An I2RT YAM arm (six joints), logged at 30 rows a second.
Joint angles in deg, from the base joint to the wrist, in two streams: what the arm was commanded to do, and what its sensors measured. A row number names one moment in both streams.
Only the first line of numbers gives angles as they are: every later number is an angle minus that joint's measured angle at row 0.
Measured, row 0: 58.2 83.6 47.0 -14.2 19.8 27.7
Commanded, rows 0 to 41: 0.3 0.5 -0.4 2.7 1.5 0.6; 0.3 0.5 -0.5 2.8 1.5 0.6; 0.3 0.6 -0.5 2.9 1.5 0.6; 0.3 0.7 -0.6 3.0 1.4 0.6; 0.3 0.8 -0.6 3.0 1.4 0.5; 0.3 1.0 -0.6 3.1 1.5 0.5; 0.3 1.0 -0.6 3.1 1.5 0.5; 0.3 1.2 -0.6 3.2 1.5 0.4; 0.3 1.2 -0.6 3.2 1.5 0.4; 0.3 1.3 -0.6 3.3 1.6 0.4; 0.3 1.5 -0.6 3.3 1.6 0.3; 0.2 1.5 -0.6 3.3 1.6 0.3; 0.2 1.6 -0.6 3.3 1.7 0.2; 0.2 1.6 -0.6 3.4 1.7 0.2; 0.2 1.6 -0.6 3.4 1.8 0.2; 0.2 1.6 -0.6 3.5 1.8 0.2; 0.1 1.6 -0.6 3.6 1.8 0.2; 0.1 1.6 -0.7 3.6 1.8 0.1; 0.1 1.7 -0.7 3.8 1.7 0.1; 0.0 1.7 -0.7 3.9 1.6 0.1; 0.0 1.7 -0.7 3.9 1.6 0.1; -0.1 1.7 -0.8 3.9 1.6 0.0; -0.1 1.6 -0.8 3.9 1.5 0.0; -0.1 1.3 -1.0 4.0 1.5 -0.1; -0.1 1.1 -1.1 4.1 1.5 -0.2; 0.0 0.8 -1.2 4.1 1.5 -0.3; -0.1 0.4 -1.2 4.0 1.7 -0.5; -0.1 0.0 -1.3 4.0 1.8 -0.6; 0.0 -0.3 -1.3 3.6 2.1 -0.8; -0.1 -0.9 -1.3 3.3 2.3 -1.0; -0.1 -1.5 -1.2 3.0 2.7 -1.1; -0.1 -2.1 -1.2 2.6 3.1 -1.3; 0.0 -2.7 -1.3 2.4 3.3 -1.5; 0.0 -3.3 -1.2 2.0 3.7 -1.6; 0.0 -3.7 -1.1 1.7 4.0 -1.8; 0.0 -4.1 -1.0 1.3 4.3 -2.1; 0.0 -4.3 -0.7 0.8 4.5 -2.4; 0.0 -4.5 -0.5 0.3 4.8 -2.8; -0.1 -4.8 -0.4 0.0 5.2 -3.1; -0.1 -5.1 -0.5 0.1 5.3 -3.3; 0.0 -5.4 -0.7 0.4 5.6 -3.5; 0.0 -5.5 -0.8 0.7 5.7 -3.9
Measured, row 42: -0.1 -2.4 -1.8 -1.5 2.5 -2.1
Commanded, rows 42 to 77: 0.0 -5.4 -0.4 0.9 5.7 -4.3; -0.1 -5.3 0.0 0.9 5.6 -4.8; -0.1 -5.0 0.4 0.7 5.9 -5.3; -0.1 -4.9 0.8 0.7 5.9 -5.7; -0.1 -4.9 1.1 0.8 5.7 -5.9; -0.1 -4.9 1.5 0.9 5.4 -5.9; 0.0 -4.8 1.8 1.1 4.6 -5.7; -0.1 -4.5 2.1 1.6 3.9 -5.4; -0.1 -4.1 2.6 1.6 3.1 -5.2; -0.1 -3.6 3.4 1.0 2.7 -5.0; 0.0 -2.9 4.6 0.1 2.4 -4.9; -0.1 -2.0 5.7 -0.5 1.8 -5.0; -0.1 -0.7 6.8 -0.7 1.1 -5.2; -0.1 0.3 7.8 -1.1 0.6 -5.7; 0.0 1.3 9.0 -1.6 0.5 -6.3; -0.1 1.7 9.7 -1.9 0.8 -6.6; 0.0 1.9 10.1 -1.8 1.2 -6.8; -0.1 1.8 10.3 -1.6 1.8 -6.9; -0.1 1.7 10.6 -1.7 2.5 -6.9; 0.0 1.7 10.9 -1.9 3.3 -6.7; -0.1 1.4 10.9 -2.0 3.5 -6.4; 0.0 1.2 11.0 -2.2 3.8 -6.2; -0.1 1.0 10.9 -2.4 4.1 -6.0; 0.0 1.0 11.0 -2.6 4.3 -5.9; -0.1 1.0 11.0 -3.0 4.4 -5.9; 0.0 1.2 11.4 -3.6 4.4 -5.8; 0.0 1.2 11.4 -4.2 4.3 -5.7; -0.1 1.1 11.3 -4.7 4.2 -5.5; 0.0 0.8 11.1 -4.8 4.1 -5.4; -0.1 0.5 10.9 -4.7 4.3 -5.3; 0.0 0.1 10.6 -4.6 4.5 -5.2; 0.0 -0.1 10.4 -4.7 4.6 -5.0; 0.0 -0.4 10.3 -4.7 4.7 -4.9; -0.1 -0.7 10.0 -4.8 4.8 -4.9; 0.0 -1.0 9.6 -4.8 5.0 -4.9; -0.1 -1.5 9.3 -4.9 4.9 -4.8
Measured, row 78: -0.1 2.3 8.2 -7.1 2.5 -5.5
